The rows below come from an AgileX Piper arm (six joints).
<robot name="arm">
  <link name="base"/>
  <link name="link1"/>
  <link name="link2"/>
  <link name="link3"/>
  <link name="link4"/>
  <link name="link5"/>
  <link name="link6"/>
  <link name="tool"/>
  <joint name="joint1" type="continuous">
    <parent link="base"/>
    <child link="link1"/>
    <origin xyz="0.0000 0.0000 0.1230"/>
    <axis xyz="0 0 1"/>
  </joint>
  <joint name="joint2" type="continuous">
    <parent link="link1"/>
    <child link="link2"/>
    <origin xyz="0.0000 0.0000 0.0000" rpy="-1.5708 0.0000 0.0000"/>
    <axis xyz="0 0 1"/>
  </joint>
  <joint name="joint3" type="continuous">
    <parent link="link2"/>
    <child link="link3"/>
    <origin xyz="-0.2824 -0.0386 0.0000"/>
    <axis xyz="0 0 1"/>
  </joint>
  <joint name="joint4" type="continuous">
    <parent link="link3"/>
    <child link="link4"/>
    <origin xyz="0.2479 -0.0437 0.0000" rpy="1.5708 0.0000 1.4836"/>
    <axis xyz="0 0 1"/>
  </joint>
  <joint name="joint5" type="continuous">
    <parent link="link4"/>
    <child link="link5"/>
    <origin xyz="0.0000 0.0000 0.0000" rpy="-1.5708 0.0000 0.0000"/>
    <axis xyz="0 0 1"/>
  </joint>
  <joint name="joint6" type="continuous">
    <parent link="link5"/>
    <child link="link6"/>
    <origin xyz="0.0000 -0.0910 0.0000" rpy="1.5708 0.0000 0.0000"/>
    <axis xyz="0 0 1"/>
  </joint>
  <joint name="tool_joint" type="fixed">
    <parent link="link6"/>
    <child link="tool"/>
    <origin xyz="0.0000 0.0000 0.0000"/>
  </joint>
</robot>
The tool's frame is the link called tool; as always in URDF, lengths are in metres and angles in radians. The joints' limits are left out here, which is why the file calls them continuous.
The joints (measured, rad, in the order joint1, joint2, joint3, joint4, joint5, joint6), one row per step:
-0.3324, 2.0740, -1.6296, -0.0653, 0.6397, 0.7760
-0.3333, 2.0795, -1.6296, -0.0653, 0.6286, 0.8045
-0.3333, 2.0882, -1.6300, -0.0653, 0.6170, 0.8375
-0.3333, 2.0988, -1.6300, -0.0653, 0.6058, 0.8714
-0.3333, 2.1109, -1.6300, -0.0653, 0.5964, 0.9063
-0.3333, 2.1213, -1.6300, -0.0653, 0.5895, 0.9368
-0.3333, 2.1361, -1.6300, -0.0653, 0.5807, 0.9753
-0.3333, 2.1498, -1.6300, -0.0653, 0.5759, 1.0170
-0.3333, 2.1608, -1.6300, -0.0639, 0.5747, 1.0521
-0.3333, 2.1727, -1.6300, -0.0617, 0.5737, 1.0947
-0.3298, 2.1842, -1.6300, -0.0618, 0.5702, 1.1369
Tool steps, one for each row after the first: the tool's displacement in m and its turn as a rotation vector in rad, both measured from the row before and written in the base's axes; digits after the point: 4 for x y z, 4 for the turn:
0.0011, -0.0008, -0.0020, 0.0128, -0.0115, -0.0241
0.0016, -0.0005, -0.0033, 0.0159, -0.0103, -0.0268
0.0016, -0.0005, -0.0044, 0.0173, -0.0079, -0.0276
0.0015, -0.0005, -0.0052, 0.0188, -0.0050, -0.0285
0.0012, -0.0004, -0.0045, 0.0167, -0.0033, -0.0251
0.0015, -0.0005, -0.0065, 0.0215, -0.0025, -0.0318
0.0011, -0.0004, -0.0062, 0.0237, -0.0004, -0.0349
0.0006, -0.0001, -0.0051, 0.0216, 0.0016, -0.0303
0.0006, -0.0001, -0.0056, 0.0259, 0.0010, -0.0372
0.0012, 0.0013, -0.0053, 0.0226, -0.0008, -0.0325

